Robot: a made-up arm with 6 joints.
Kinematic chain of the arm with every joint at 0, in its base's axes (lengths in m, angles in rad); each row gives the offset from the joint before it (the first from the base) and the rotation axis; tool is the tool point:
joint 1: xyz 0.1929 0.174 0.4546 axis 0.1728 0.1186 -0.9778
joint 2: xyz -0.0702 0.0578 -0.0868 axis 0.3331 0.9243 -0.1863
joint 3: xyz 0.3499 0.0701 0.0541 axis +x
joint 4: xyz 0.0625 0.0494 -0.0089 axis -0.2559 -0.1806 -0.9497
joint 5: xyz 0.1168 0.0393 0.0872 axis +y
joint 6: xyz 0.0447 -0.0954 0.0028 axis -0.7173 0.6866 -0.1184
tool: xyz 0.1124 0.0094 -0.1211
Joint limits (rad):
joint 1: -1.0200..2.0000
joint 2: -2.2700..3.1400
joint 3: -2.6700..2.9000
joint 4: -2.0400..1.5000
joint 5: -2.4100..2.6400
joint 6: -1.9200..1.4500
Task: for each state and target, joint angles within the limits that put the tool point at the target. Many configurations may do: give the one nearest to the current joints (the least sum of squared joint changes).
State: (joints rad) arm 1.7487 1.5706 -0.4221 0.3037 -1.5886 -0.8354
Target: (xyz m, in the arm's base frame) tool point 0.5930 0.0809 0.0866
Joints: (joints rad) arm 1.0618 1.1999 -0.7518 0.4085 -2.0080 -1.1617
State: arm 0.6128 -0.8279 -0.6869 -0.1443 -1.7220 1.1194
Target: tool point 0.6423 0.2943 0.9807
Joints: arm 0.9828 -1.2388 -0.5580 -0.3745 -1.6051 0.8262
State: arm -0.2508 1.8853 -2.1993 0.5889 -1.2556 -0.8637
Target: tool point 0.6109 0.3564 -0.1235
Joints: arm 0.4056 1.4161 -1.6083 0.8564 -0.8373 -0.4700
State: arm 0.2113 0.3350 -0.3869 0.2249 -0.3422 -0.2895
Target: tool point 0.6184 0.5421 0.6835
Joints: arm -0.4774 -0.1951 -0.4827 0.5348 -0.3848 -0.2560
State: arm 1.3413 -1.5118 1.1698 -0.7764 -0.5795 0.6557
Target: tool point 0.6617 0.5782 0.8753
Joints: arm 1.2232 -1.8020 1.1249 -0.9565 -0.4594 0.6403
